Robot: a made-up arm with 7 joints. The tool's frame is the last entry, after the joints.
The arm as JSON. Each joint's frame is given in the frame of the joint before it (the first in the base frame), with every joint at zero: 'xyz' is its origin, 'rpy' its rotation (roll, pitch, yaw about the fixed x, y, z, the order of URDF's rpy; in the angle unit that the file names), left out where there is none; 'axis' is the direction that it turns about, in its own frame. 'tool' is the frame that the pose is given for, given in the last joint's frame.
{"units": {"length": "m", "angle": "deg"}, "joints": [
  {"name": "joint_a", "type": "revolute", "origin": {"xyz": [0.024, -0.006, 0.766]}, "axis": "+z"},
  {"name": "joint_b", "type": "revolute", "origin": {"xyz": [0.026, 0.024, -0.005], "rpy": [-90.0, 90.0, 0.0]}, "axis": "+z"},
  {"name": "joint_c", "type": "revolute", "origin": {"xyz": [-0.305, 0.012, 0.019], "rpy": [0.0, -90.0, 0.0]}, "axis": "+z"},
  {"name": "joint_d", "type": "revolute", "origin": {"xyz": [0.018, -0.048, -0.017], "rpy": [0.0, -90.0, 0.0]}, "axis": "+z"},
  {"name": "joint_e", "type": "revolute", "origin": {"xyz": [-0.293, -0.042, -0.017], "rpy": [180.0, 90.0, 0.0]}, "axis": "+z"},
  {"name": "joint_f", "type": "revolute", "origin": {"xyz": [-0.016, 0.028, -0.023], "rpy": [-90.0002, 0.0, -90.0]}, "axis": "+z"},
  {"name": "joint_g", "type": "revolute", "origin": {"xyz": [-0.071, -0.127, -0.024], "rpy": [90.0, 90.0, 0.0]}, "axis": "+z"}
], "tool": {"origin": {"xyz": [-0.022, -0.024, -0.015], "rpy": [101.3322, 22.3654, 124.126]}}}
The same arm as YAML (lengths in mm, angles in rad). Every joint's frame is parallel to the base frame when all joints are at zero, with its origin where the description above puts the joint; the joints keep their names.
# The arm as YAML. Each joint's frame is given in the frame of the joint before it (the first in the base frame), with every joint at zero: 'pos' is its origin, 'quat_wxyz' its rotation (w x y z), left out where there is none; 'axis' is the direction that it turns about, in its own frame. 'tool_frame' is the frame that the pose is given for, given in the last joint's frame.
length_unit: mm
angle_unit: rad
joints:
  - joint: joint_a
    pos: [24.0, -6.0, 766.0]
    axis: [0.0, 0.0, 1.0]
  - joint: joint_b
    pos: [26.0, 24.0, -5.0]
    axis: [0.0, 1.0, 0.0]
  - joint: joint_c
    pos: [-12.0, 19.0, 305.0]
    axis: [0.0, 0.0, 1.0]
  - joint: joint_d
    pos: [48.0, 18.0, -17.0]
    axis: [0.0, -1.0, 0.0]
  - joint: joint_e
    pos: [42.0, 17.0, -293.0]
    axis: [0.0, 0.0, -1.0]
  - joint: joint_f
    pos: [28.0, -16.0, 23.0]
    axis: [0.0, 1.0, 0.0]
  - joint: joint_g
    pos: [71.0, -24.0, -127.0]
    axis: [0.0, 0.0, -1.0]
tool_frame:
  pos: [24.0, 22.0, 15.0]
  quat_wxyz: [0.340158, -0.03905, -0.63845, 0.68931]

